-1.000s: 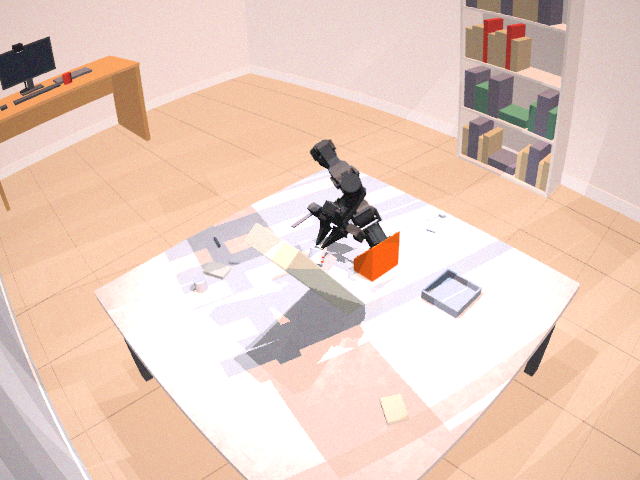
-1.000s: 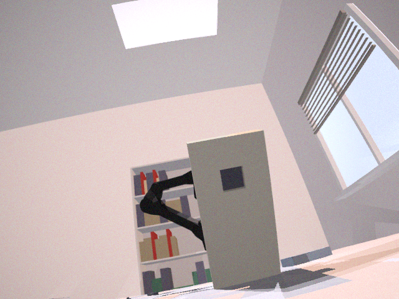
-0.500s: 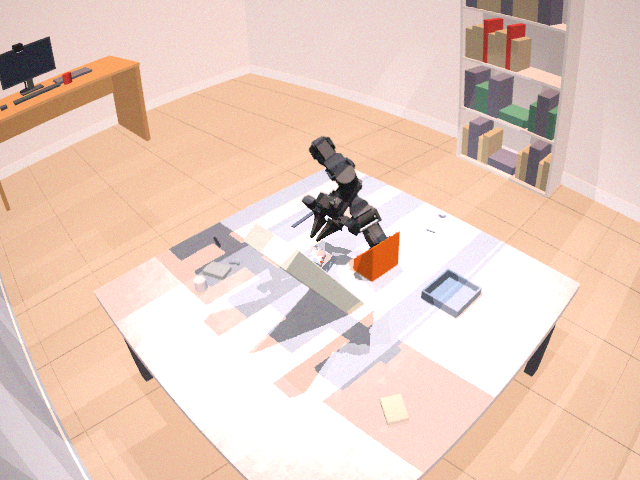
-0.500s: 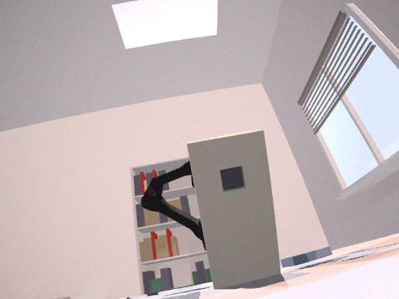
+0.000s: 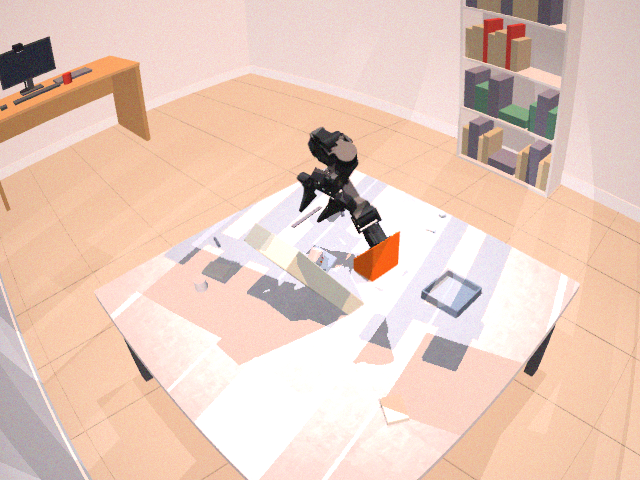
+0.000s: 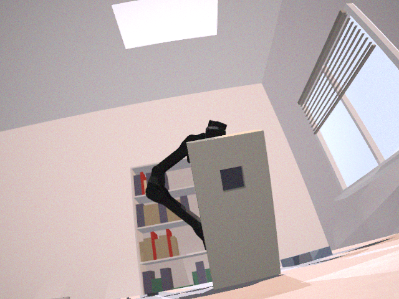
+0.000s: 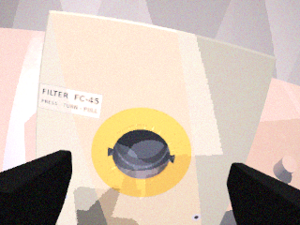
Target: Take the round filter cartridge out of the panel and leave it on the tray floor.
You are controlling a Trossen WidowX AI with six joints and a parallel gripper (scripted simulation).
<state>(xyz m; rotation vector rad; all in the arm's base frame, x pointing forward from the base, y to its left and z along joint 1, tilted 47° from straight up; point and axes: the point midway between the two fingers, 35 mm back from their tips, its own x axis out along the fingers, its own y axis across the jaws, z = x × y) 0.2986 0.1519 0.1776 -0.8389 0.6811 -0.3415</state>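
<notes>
Now: gripper tip 30 mm past the round filter cartridge and 150 mm above it. From my gripper tip the other things lie so: beige service panel (20 mm ahead, 170 mm below); blue-grey tray (320 mm behind, 310 mm to the left, 340 mm below).
</notes>
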